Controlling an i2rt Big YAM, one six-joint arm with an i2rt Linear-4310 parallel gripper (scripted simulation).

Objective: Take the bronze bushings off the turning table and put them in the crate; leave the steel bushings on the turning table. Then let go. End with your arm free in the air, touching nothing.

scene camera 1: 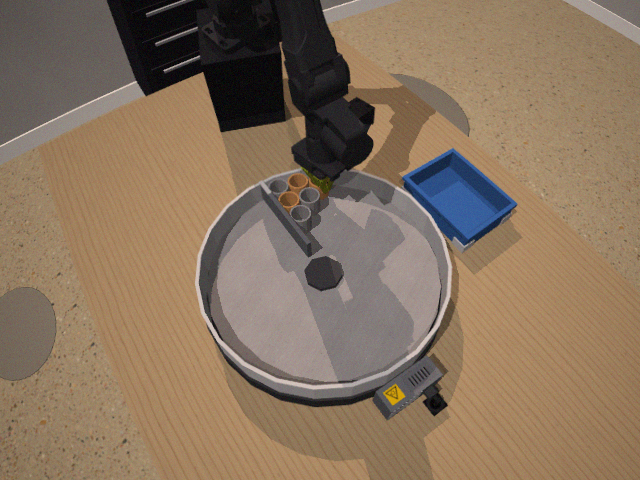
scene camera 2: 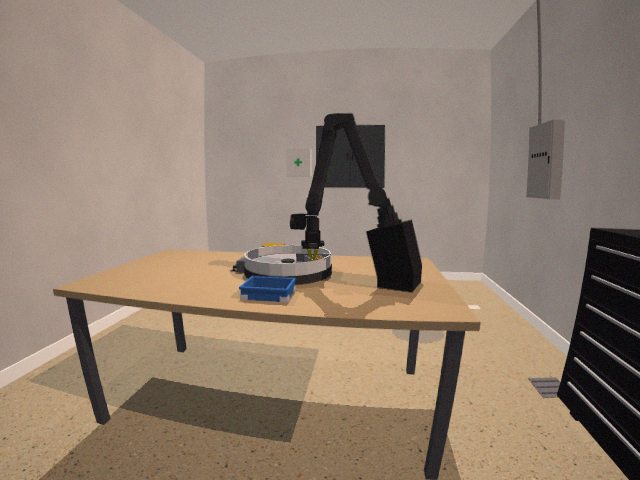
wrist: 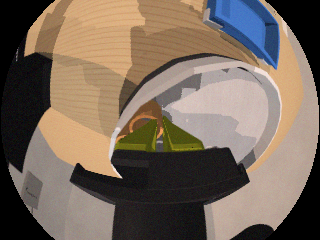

Labels:
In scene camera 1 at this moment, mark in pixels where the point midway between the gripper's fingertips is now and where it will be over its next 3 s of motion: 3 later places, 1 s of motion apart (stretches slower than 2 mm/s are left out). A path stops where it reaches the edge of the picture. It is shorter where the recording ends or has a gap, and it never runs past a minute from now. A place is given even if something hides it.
My gripper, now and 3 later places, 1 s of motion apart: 324, 190; 322, 164; 379, 161; 475, 160

